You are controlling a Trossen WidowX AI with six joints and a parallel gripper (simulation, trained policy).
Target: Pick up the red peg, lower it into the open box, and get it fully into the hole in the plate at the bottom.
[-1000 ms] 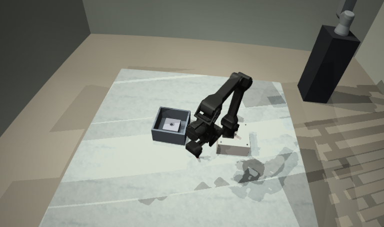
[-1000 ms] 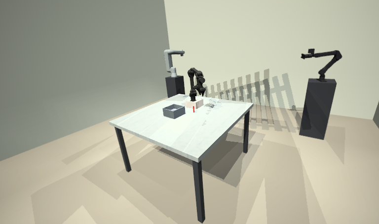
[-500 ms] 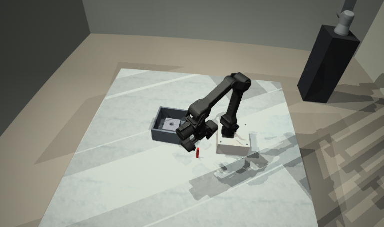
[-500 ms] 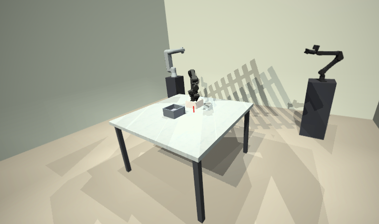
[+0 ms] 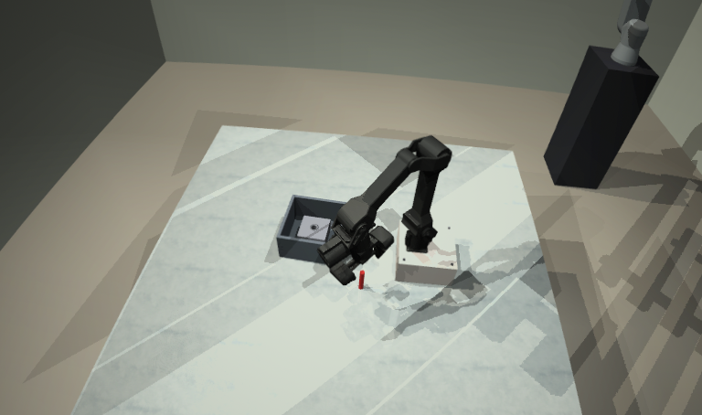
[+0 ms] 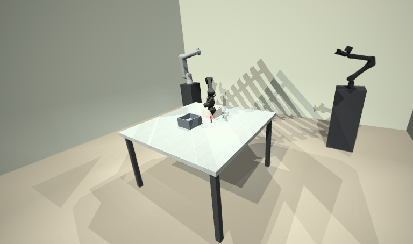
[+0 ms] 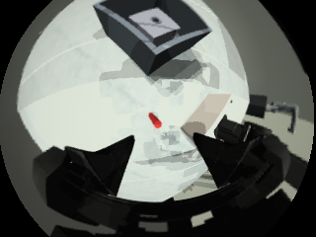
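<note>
Right now my gripper tip is 1 cm short of the red peg, 1 cm to the left of it and 7 cm above it. The rest, counted from my gripper tip: grey box: 18 cm ahead, 18 cm to the right, 8 cm below; then light plate: 18 cm ahead, 18 cm to the right, 6 cm below.
</note>
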